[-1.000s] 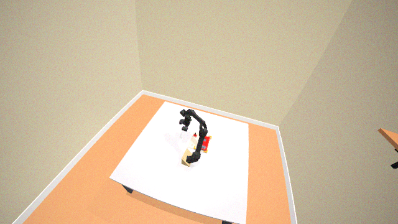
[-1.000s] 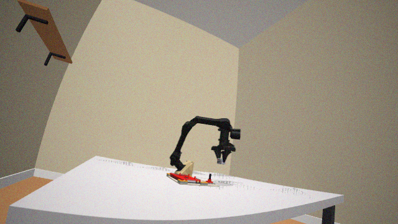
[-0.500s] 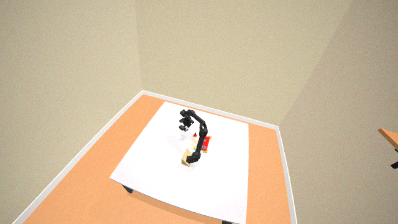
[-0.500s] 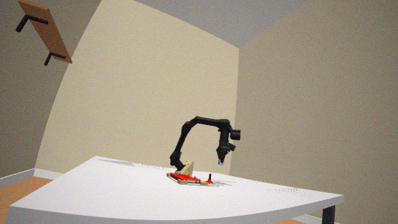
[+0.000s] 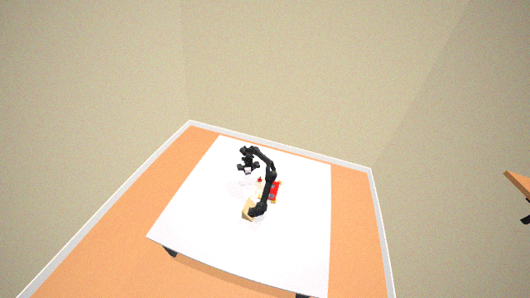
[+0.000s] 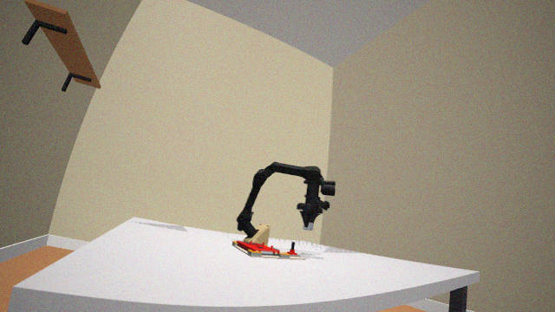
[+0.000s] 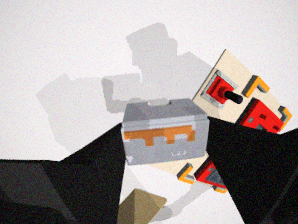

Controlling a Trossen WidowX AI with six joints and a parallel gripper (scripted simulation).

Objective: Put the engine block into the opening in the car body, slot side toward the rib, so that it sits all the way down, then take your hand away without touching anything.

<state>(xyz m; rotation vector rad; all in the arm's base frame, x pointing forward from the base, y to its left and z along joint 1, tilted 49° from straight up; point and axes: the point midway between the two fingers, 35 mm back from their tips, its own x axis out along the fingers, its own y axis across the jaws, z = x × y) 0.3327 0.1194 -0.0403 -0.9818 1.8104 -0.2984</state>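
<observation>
Right now the engine block is right at my gripper tip. From my gripper tip the other things lie so: tan board: 20 mm behind, 200 mm to the right, 110 mm below.
</observation>
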